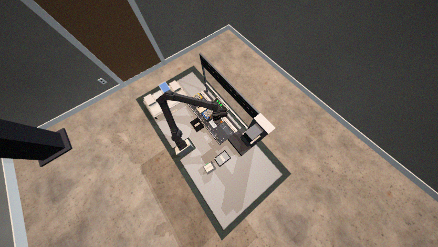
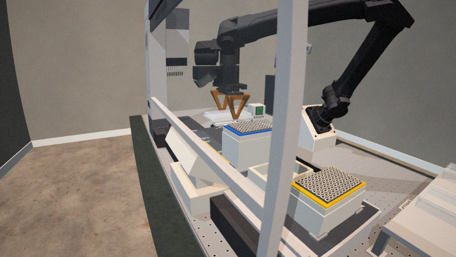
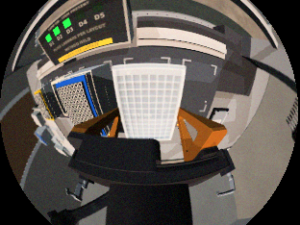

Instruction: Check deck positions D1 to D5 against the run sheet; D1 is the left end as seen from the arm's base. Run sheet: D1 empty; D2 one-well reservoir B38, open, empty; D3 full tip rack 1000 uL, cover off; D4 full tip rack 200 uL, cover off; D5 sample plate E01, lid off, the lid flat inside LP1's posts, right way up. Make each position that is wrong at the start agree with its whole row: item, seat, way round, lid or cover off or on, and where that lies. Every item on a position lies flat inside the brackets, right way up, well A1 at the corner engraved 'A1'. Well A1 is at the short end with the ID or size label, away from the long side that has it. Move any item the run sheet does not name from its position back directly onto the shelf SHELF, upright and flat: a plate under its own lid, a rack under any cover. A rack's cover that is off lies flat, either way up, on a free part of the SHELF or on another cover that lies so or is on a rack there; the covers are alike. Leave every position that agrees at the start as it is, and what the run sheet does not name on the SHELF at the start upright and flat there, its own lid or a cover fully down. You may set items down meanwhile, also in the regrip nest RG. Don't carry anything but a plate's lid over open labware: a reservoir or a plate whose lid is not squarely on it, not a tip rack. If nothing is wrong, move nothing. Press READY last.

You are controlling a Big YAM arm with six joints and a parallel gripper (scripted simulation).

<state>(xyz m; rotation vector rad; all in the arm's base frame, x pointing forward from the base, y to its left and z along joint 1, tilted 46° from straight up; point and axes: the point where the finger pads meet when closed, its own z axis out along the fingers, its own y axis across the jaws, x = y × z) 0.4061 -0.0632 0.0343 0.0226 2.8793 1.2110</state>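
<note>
Now: hand 1 cm past the blue-rimmed tip rack, 12 cm to the right of it and 3 cm above it. Also, from my hand: white sample plate 1 cm below; frame bar 19 cm ahead, 8 cm to the left, 2 cm above; black nest 16 cm behind, 15 cm to the left, 15 cm below.
</note>
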